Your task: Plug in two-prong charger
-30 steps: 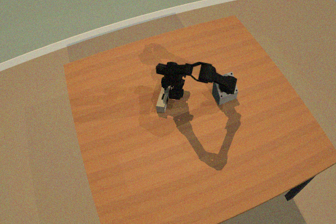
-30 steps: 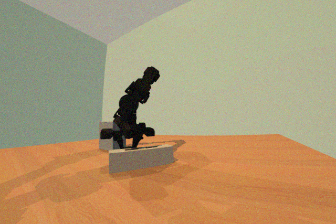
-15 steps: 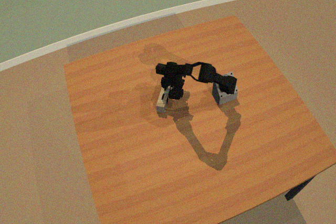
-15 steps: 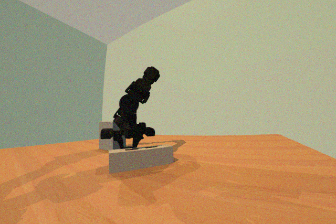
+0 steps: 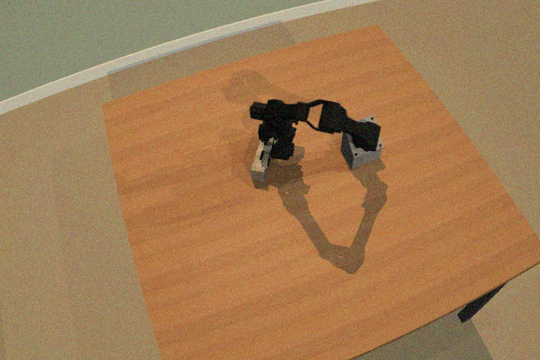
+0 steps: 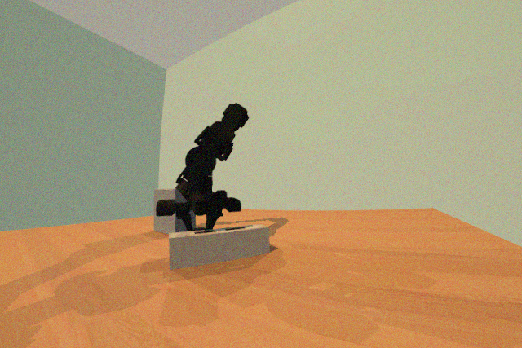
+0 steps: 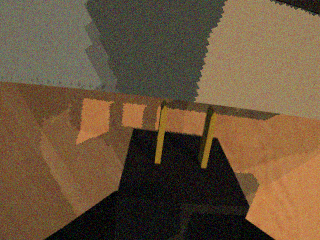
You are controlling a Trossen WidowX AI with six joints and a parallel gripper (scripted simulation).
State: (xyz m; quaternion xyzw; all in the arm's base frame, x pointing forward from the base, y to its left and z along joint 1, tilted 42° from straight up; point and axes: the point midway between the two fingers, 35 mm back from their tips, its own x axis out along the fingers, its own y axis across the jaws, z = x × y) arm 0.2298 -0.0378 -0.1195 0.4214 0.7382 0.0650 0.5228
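Now: the black two-prong charger 10 mm ahead of my gripper tip, 10 mm to the right of it and 10 mm above it.
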